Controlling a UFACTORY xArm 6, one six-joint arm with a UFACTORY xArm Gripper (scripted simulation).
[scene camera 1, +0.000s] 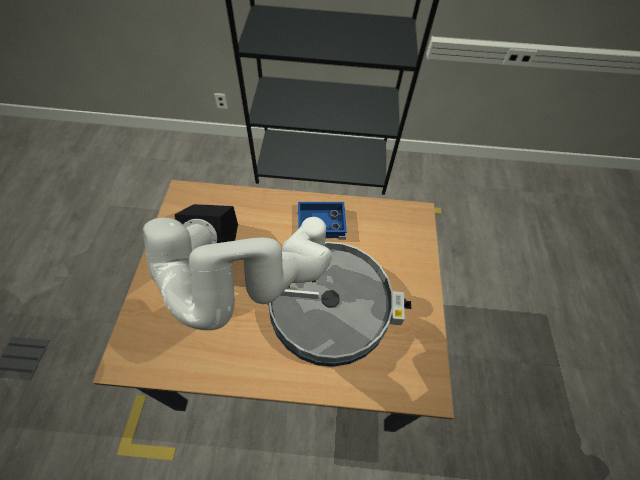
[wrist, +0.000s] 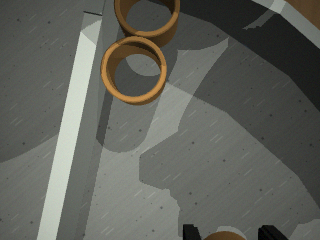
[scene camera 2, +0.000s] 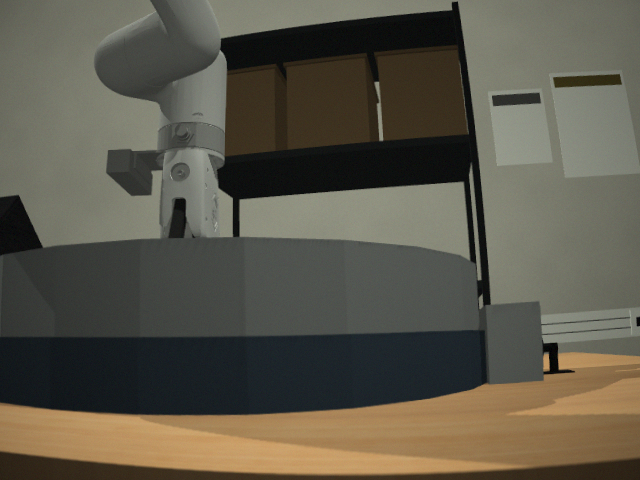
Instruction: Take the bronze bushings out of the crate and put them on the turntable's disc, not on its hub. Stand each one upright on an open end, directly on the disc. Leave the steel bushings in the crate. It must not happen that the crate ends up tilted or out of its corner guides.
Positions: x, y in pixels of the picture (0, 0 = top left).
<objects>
A blue crate shows in scene camera 1 (322, 210); in the wrist view it is out of frame.
</objects>
